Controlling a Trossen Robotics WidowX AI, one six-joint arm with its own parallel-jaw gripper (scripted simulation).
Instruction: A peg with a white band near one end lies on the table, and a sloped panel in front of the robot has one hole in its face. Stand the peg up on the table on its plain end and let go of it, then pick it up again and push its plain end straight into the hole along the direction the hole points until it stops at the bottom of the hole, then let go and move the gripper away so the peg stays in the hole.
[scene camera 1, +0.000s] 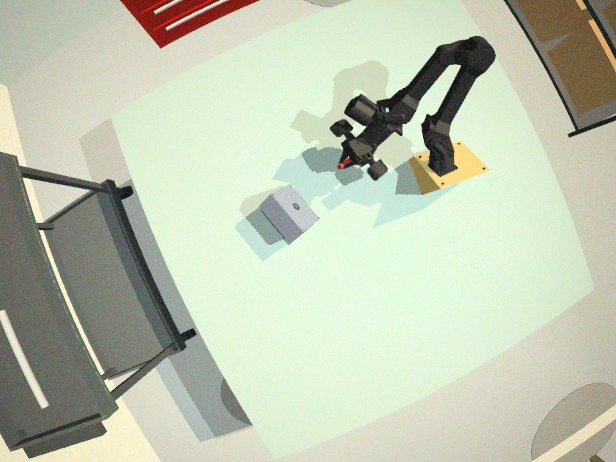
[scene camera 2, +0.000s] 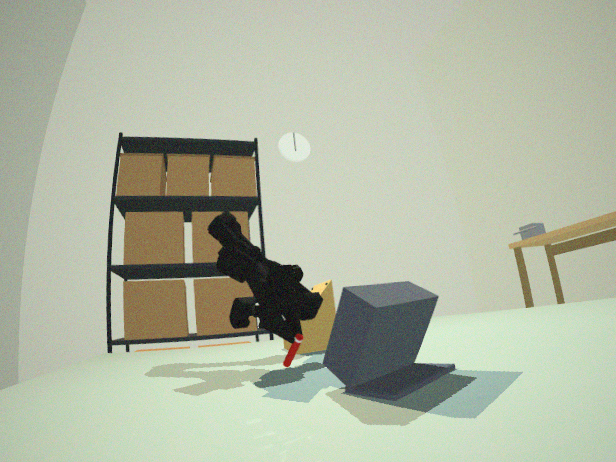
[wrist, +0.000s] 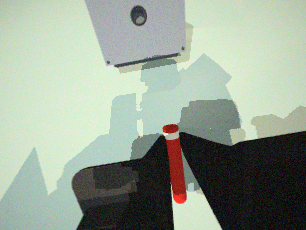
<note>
My gripper (scene camera 2: 297, 341) holds a red peg (wrist: 171, 131). Further things: a grey sloped panel (scene camera 1: 278, 207).
My gripper is seen too in scene camera 1 (scene camera 1: 341, 165) and in the wrist view (wrist: 171, 138).
</note>
